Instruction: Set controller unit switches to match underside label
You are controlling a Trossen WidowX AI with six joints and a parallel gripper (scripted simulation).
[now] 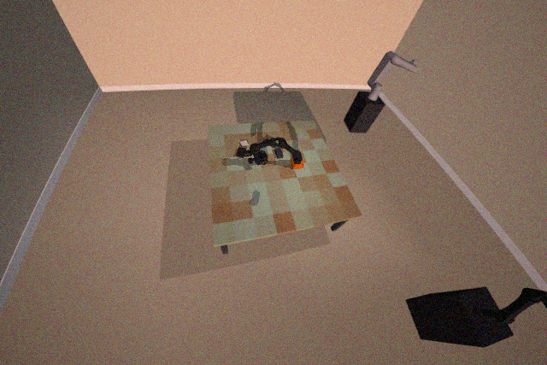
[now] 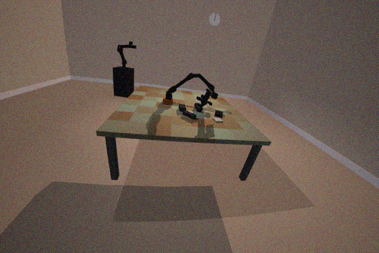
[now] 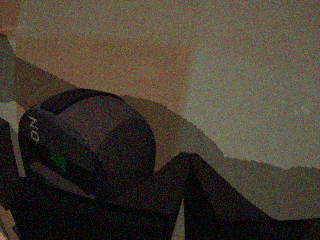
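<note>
Right now the dark bar is 14 cm behind my gripper tip, 26 cm to the right of it and 1 cm above it. From my gripper tip the other things lie so: grey part (7 cm ahead, 41 cm to the left, 1 cm above); white piece (14 cm ahead, 26 cm to the right); black box (18 cm ahead, 13 cm to the right, 1 cm above).
</note>
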